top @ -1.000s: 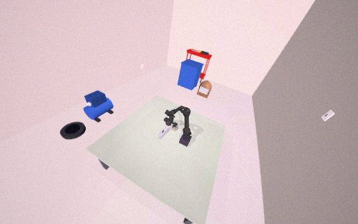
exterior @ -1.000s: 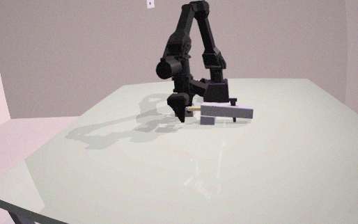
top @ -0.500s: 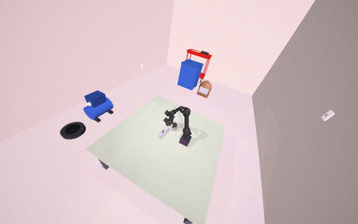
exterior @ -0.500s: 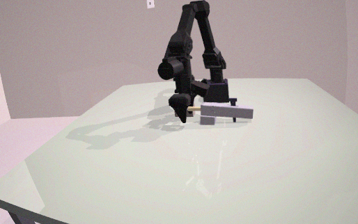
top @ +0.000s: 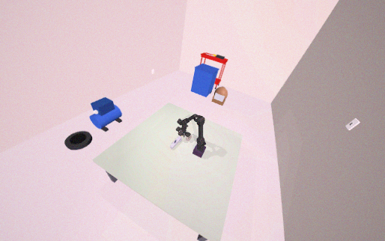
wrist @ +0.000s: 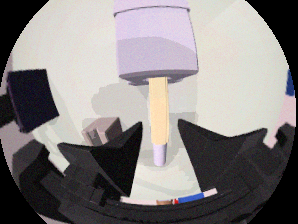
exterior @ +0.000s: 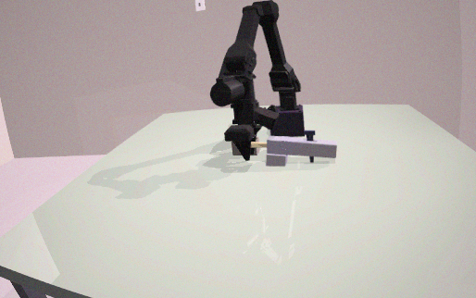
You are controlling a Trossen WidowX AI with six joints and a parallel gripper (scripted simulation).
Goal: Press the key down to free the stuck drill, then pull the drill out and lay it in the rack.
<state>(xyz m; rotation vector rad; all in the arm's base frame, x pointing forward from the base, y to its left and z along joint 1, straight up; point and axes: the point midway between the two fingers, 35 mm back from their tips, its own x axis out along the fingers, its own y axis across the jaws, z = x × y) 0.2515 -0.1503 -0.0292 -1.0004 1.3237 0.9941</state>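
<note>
The drill is 4 cm to the left of my gripper tip, 3 cm above it and 1 cm ahead of it. From my gripper tip the other things lie so: rack 8 cm behind, 1 cm to the right; dark blue key 16 cm to the left, 4 cm ahead, 4 cm above; lavender block 13 cm to the left, 3 cm ahead, 2 cm above.
</note>
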